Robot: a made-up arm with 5 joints.
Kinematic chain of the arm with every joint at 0, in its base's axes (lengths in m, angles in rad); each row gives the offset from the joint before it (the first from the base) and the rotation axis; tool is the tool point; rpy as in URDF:
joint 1: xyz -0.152 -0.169 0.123 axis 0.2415 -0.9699 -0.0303
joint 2: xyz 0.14 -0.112 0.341 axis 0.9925 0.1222 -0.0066
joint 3: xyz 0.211 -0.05 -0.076 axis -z
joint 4: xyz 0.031 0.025 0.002 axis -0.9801 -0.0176 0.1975
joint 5: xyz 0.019 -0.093 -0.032 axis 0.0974 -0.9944 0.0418
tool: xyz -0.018 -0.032 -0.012 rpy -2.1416 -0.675 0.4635
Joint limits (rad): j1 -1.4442..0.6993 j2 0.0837..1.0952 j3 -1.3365..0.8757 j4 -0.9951..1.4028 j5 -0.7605..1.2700
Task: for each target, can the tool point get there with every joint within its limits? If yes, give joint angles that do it. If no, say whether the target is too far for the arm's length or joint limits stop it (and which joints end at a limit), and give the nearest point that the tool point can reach.
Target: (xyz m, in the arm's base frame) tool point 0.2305 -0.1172 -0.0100
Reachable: yes | joints -0.7590 0.9568 -0.8874 -0.7843 0.9147
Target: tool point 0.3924 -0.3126 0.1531
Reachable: yes | joints -0.5534 0.2208 -0.9487 0.6081 -0.3282
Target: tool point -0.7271 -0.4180 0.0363
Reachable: no: joint limits stop it (at a limit: joint 1, joint 2, joint 3) | nearest point -0.0707 -0.4715 0.4536 | short by 0.780 m
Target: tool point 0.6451 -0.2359 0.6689
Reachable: no: too far | nearest point 0.3353 -0.2963 0.4389 | short by 0.391 m
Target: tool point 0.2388 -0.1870 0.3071
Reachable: yes | joints 0.0858 0.7878 -0.9470 -0.4879 0.9329
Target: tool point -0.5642 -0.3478 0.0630
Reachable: no: joint limits stop it (at a limit: joint 1, joint 3) | nearest point -0.0366 -0.3069 0.3991 | short by 0.627 m
